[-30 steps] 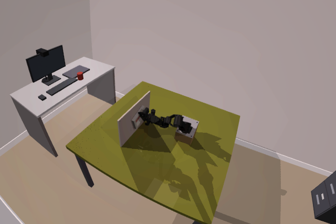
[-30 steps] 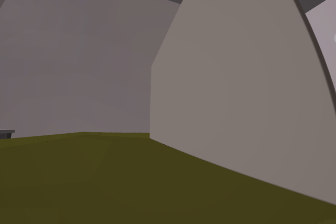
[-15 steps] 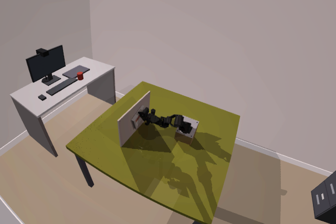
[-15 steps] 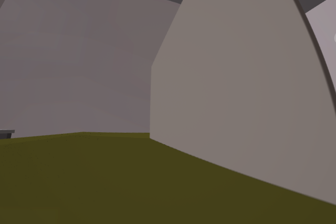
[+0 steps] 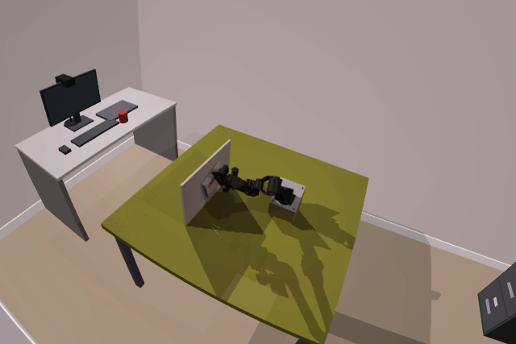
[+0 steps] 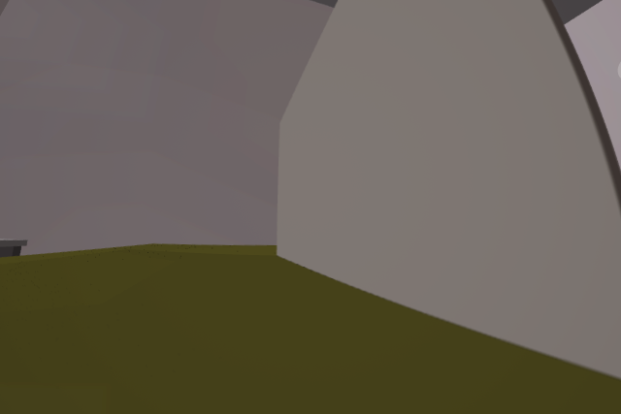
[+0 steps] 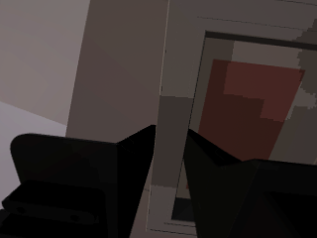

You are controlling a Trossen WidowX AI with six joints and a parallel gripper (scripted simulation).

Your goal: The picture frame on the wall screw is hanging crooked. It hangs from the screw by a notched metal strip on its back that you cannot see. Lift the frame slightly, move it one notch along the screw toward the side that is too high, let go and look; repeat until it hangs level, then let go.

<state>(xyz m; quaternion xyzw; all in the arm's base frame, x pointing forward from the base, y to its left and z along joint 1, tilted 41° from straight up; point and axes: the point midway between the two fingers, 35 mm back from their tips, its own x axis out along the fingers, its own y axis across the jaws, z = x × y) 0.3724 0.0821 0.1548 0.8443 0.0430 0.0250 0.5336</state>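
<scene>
Right now my gripper tip is 10 mm short of the picture frame, 10 mm to the left of it and 50 mm above it. The rest, counted from my gripper tip: wall panel 20 mm ahead, 70 mm below.
</scene>
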